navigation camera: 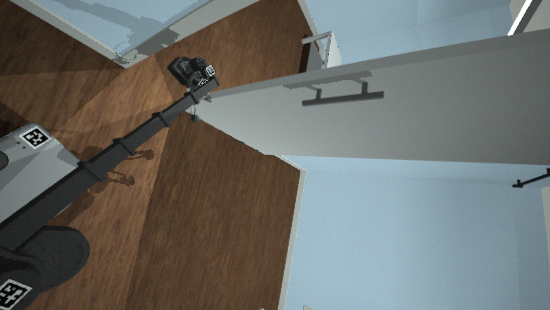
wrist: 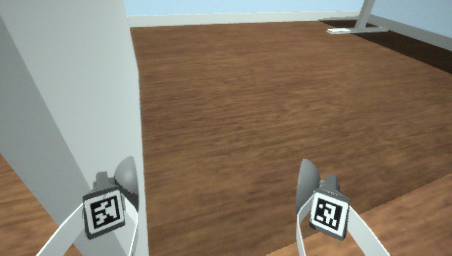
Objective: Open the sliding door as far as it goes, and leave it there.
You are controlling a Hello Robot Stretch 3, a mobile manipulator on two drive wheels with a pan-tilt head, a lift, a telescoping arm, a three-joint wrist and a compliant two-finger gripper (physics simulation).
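Places are measured from the robot's base along level axes (x ahead, y right, z down), in metres.
Pixels of known places: gripper, between the fingertips: (navigation camera: 203, 111).
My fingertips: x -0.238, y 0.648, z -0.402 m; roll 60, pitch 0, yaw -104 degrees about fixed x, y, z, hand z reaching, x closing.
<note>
Behind a point stands the place of what it marks.
The sliding door (navigation camera: 425, 110) @(y 0.930, x -0.490, z -1.344 m) (wrist: 107, 100) is a large light grey panel with a dark bar handle (navigation camera: 343, 98) @(y 0.746, x -0.306, z -1.063 m) on its face. It stands partly open: floor shows between its end edge and the pale blue wall at the upper left of the navigation view. My gripper (navigation camera: 201, 108) @(y 0.648, x -0.238, z -0.402 m) (wrist: 218, 176) @(y 0.648, x -0.238, z -0.402 m) is open, with nothing held between its fingers. It is at the door's end edge. In the wrist view the left finger overlaps the door's edge and the right finger is over the floor. Whether the left finger touches the door I cannot tell.
The blue wall (navigation camera: 160, 15) @(y 0.611, x 0.164, z -0.532 m) has a pale baseboard and a corner at the upper left. A white-framed piece of furniture (navigation camera: 327, 50) @(y 2.823, x -0.610, z -0.422 m) stands beyond the door; a white leg (wrist: 366, 15) shows at the wrist view's upper right. Another dark bar (navigation camera: 531, 179) @(y 1.601, x -1.545, z -2.167 m) is at the far right. My base (navigation camera: 45, 160) @(y 0.094, x -0.081, z -0.160 m) is lower left.
</note>
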